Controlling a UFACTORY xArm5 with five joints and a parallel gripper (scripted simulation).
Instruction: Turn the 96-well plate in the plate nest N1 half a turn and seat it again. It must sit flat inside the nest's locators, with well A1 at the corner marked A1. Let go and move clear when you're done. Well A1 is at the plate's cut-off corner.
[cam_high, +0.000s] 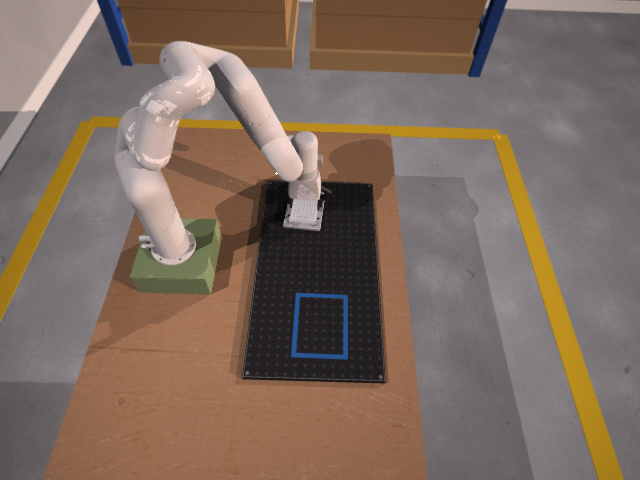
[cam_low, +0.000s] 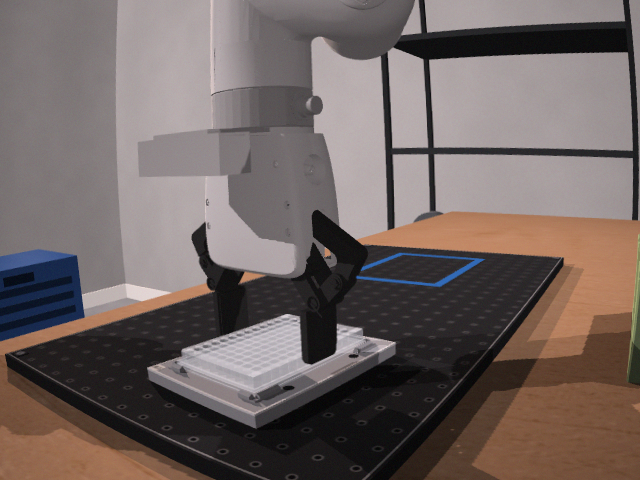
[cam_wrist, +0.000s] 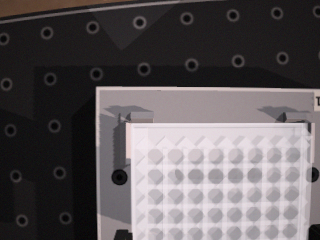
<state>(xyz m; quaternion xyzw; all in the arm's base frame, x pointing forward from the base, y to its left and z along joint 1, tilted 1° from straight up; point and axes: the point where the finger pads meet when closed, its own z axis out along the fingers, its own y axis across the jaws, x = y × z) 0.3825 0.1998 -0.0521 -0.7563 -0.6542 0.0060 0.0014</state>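
Now: the 96-well plate 1 cm below my hand. The rest, counted from my hand: grey plate nest (3 cm below); then A1 label (6 cm ahead, 7 cm to the left, 2 cm below).
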